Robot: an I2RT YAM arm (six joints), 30 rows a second.
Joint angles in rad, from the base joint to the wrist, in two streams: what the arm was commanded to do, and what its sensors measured. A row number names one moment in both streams.
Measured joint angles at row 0:
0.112 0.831 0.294 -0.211 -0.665 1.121
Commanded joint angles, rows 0 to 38:
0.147 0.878 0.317 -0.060 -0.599 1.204
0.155 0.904 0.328 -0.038 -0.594 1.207
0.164 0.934 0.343 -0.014 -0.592 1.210
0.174 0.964 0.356 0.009 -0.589 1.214
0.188 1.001 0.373 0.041 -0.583 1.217
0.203 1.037 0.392 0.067 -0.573 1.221
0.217 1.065 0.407 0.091 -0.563 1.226
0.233 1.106 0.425 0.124 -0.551 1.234
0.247 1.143 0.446 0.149 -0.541 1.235
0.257 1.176 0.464 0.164 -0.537 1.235
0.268 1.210 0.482 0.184 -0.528 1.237
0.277 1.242 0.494 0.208 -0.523 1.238
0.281 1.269 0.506 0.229 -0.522 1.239
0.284 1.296 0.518 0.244 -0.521 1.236
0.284 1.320 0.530 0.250 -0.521 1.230
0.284 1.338 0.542 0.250 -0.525 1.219
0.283 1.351 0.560 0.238 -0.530 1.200
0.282 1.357 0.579 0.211 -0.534 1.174
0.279 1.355 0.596 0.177 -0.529 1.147
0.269 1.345 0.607 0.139 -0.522 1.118
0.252 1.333 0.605 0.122 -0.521 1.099
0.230 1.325 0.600 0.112 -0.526 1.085
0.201 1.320 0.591 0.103 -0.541 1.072
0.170 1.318 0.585 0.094 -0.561 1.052
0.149 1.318 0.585 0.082 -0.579 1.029
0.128 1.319 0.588 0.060 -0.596 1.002
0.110 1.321 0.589 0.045 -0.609 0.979
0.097 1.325 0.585 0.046 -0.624 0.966
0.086 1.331 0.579 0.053 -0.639 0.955
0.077 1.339 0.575 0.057 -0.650 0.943
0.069 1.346 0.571 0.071 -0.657 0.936
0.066 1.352 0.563 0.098 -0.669 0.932
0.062 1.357 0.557 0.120 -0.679 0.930
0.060 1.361 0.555 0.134 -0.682 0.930
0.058 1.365 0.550 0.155 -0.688 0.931
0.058 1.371 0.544 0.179 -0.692 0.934
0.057 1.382 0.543 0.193 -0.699 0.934
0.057 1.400 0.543 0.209 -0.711 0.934
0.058 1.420 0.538 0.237 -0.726 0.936
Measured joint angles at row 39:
0.060 1.379 0.552 0.154 -0.671 0.962
